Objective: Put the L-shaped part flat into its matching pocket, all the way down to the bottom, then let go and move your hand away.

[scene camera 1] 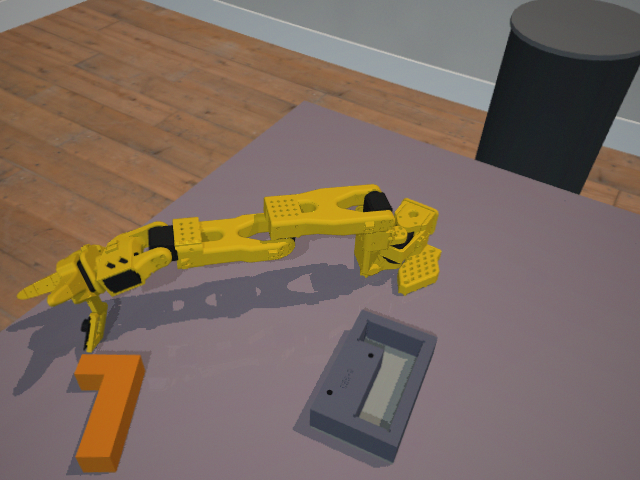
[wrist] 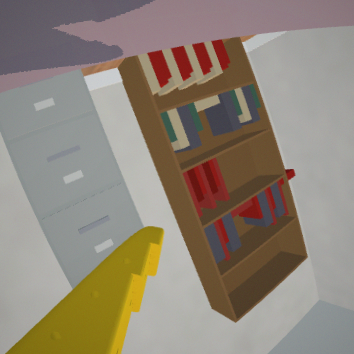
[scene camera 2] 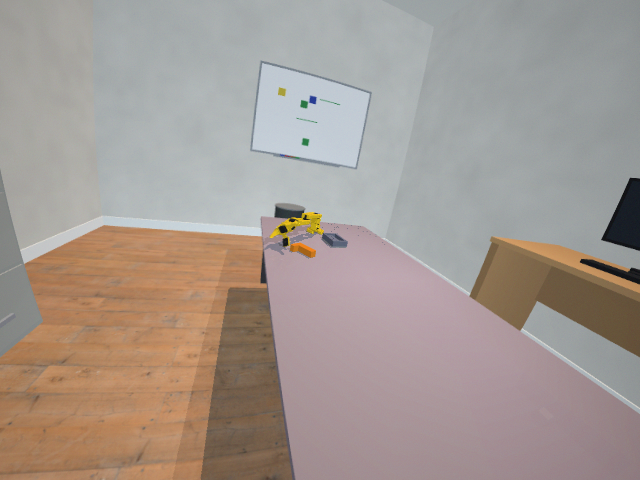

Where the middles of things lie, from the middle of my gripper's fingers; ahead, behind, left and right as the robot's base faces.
Labels:
The orange L-shaped part [scene camera 1: 118, 378] is 90 mm below my hand, 70 mm to the left of it and 50 mm ahead of it. Round my hand: grey pocket block [scene camera 1: 366, 400] 290 mm to the left, 120 mm behind, 90 mm below.

